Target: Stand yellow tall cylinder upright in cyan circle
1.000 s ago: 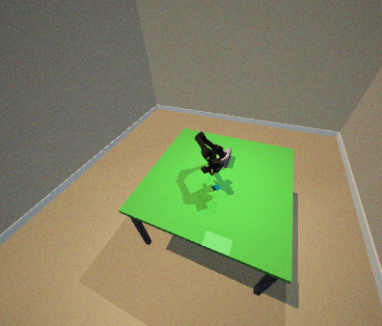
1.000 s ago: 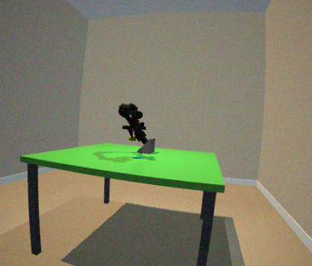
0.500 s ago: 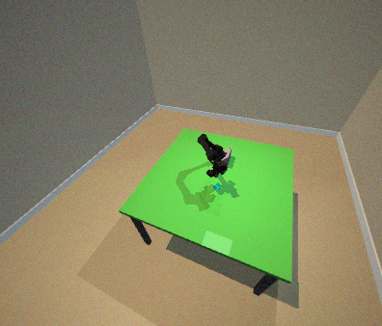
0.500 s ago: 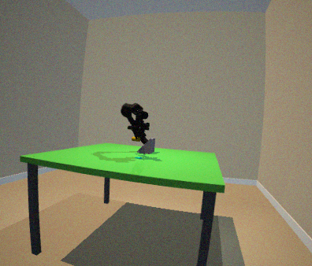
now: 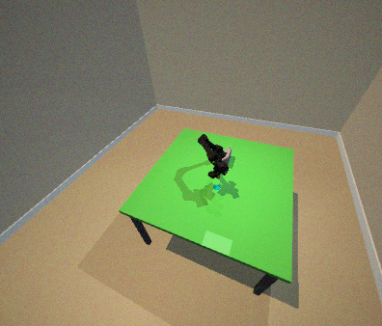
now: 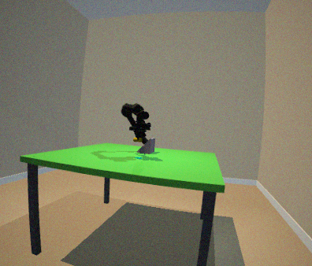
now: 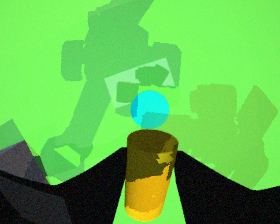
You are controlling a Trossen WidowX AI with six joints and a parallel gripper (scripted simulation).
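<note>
The cyan circle lies 14 cm below my gripper tip. Also, from my gripper tip: yellow tall cylinder: 2 cm to the right, 1 cm behind.
</note>
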